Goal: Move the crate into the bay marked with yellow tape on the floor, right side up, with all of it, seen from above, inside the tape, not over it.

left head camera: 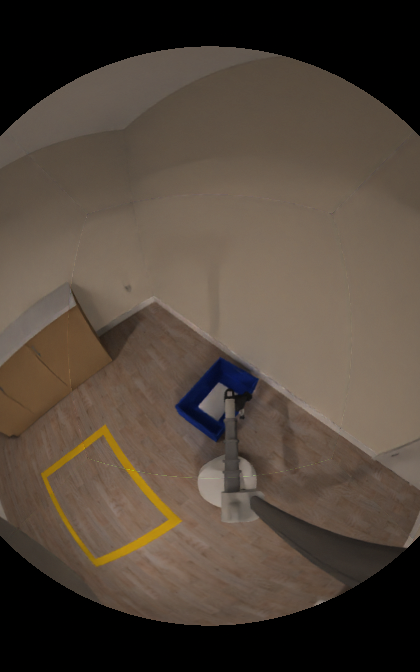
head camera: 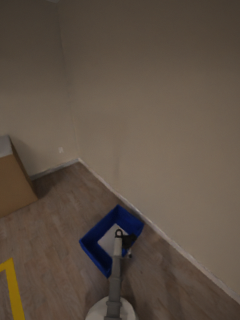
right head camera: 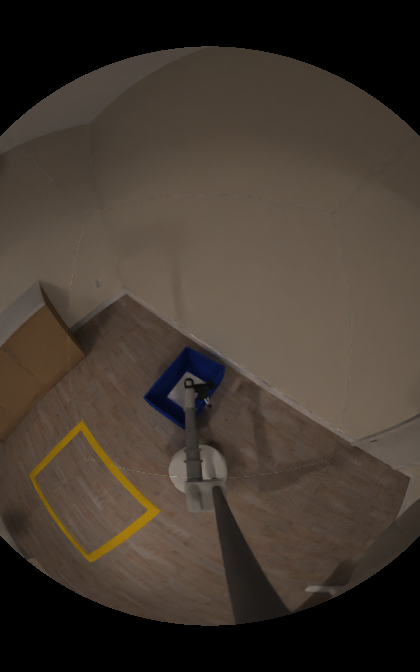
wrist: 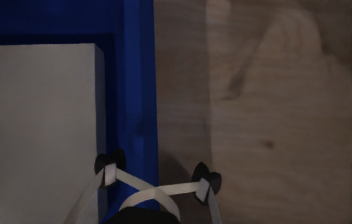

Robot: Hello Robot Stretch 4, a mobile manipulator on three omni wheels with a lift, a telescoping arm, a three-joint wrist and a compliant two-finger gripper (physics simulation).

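Frame: origin at the robot's base, x right, y up, z back, level; millimetres.
Seen in the pictures: gripper, fingertip midpoint: (head camera: 126,251) (wrist: 159,168).
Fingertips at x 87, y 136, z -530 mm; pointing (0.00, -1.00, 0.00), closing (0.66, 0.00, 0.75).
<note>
Pixels of each thing's top centre, then the offset from my fingertips to it.
- blue crate, top centre: (head camera: 113,232) dx -146, dy +55, dz -158 mm
- flat white block, top centre: (wrist: 30,135) (head camera: 113,238) dx -146, dy -94, dz -158 mm
The blue crate (head camera: 127,220) (left head camera: 200,425) (right head camera: 165,412) (wrist: 135,75) stands upright on the floor beside the long wall, with a flat white block (head camera: 107,241) (left head camera: 214,401) (right head camera: 179,391) (wrist: 47,125) inside. My gripper (head camera: 130,254) (left head camera: 242,414) (right head camera: 208,402) (wrist: 159,168) is open and empty. In the wrist view its fingertips lie either side of the crate's side wall, one over the inside and one over the floor outside. I cannot tell whether they reach below the rim. The yellow tape bay (head camera: 15,290) (left head camera: 172,521) (right head camera: 151,511) lies apart from the crate, to its lower left.
My round white base (head camera: 95,312) (left head camera: 210,480) (right head camera: 180,465) stands close to the crate's near side, right of the bay. A brown cabinet (head camera: 12,185) (left head camera: 75,350) (right head camera: 45,350) with a pale top stands at the left. The long wall runs close behind the crate.
</note>
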